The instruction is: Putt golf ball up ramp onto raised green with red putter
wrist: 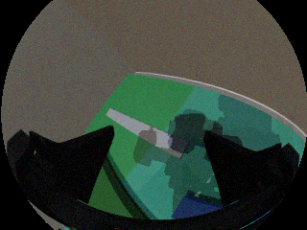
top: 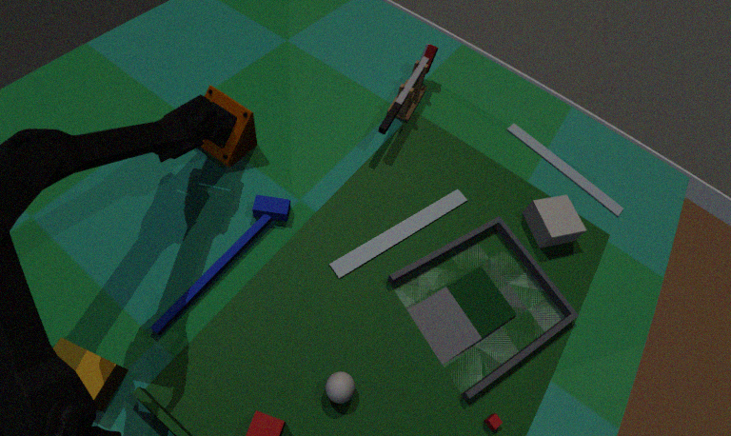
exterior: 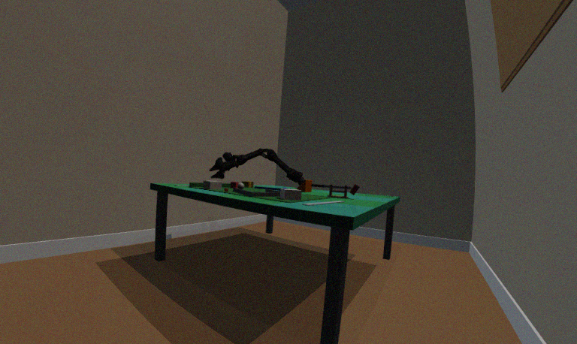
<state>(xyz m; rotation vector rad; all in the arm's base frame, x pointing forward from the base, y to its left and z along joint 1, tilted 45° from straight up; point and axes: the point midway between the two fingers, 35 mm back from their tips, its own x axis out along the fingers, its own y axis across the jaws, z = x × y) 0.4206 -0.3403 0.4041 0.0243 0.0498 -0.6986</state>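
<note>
Now: the red putter 23 cm behind my gripper tip, 87 cm to the left of it and 2 cm below it. From my gripper tip the other things lie so: white golf ball (32 cm to the left, 6 cm below); yellow block (29 cm behind, 12 cm to the left, 6 cm below); wooden stand (23 cm behind, 89 cm to the left, 5 cm below).
</note>
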